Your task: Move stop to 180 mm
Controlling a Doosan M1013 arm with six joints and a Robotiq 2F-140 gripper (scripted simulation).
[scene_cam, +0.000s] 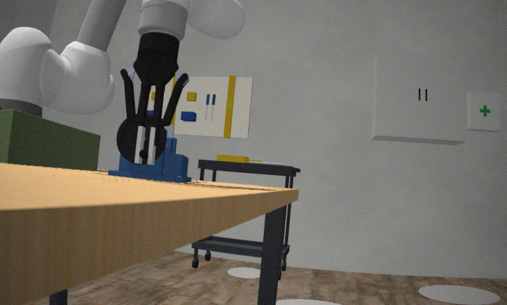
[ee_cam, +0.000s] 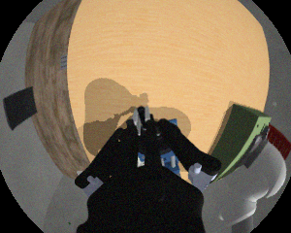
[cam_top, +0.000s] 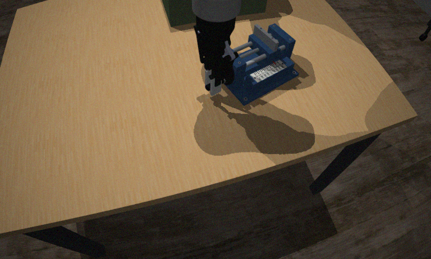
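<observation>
My gripper is now 2 cm to the right of the handwheel, 1 cm past it and 1 cm above it. The rest, counted from my hand: stop plate 17 cm to the left, 4 cm behind, 3 cm above.
</observation>
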